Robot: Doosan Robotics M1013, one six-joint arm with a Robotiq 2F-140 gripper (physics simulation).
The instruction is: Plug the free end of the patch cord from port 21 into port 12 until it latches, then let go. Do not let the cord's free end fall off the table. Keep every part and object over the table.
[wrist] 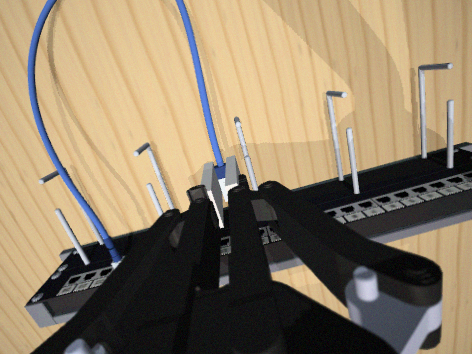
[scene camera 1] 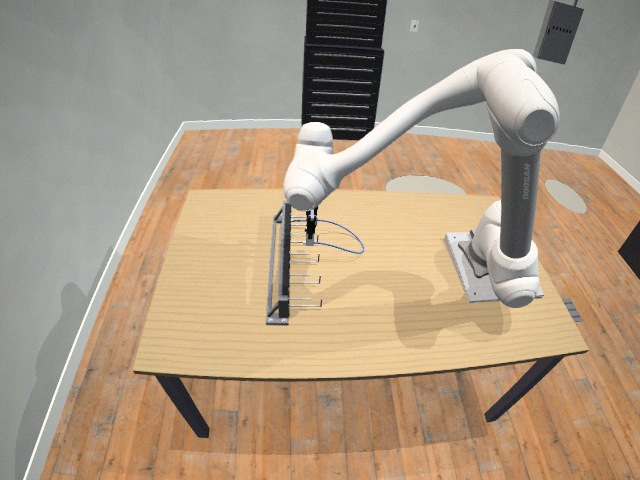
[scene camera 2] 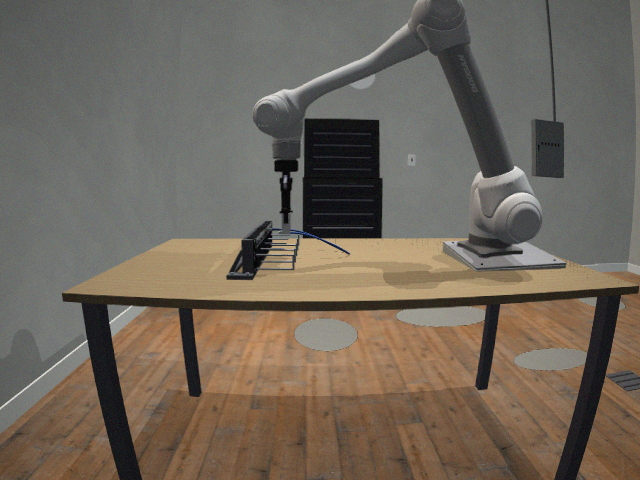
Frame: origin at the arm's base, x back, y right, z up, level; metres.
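Seen in the pictures: gripper, fingertip midpoint: [wrist: 224, 173] [scene camera 1: 309, 243] [scene camera 2: 286, 233]; arm's base at its link origin: [scene camera 1: 484, 257] [scene camera 2: 489, 249].
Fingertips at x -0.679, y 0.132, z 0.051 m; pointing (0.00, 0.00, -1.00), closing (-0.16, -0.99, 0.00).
Note:
Offsets run from my fingertips to a thing's top centre. "pt": to the spot under its first point. Level surfaces: height alone.
The blue patch cord [scene camera 1: 362, 248] [scene camera 2: 338, 248] [wrist: 33, 82] loops over the table. Its fixed end @(pt dx -0.029, dy +0.131, dz +0.001 m) [wrist: 115, 256] sits in the panel near the left end of the row in the wrist view. My gripper [scene camera 1: 309, 240] [scene camera 2: 285, 227] [wrist: 224, 173] is shut on the free-end plug @(dx -0.007, dy +0.001, dz +0.011 m) [wrist: 220, 172], with a pale pad on each side of it. The plug's front faces the black patch panel @(dx -0.055, dy -0.013, dz +0.020 m) [scene camera 1: 284, 263] [scene camera 2: 248, 254] [wrist: 385, 175]. The fingers hide the plug's tip and the ports in front of it, so I cannot tell whether it touches or enters a port.
Thin grey cable-guide rods [scene camera 1: 305, 283] [scene camera 2: 276, 269] [wrist: 335, 137] stick out from the panel, one @(pt dx -0.006, dy -0.023, dz -0.063 m) [wrist: 245, 150] close to the right of the fingertips in the wrist view. The panel stands on the wooden table @(dz -0.081 m) [scene camera 1: 217, 330] [scene camera 2: 170, 289], with my base plate [scene camera 1: 460, 263] at the right.

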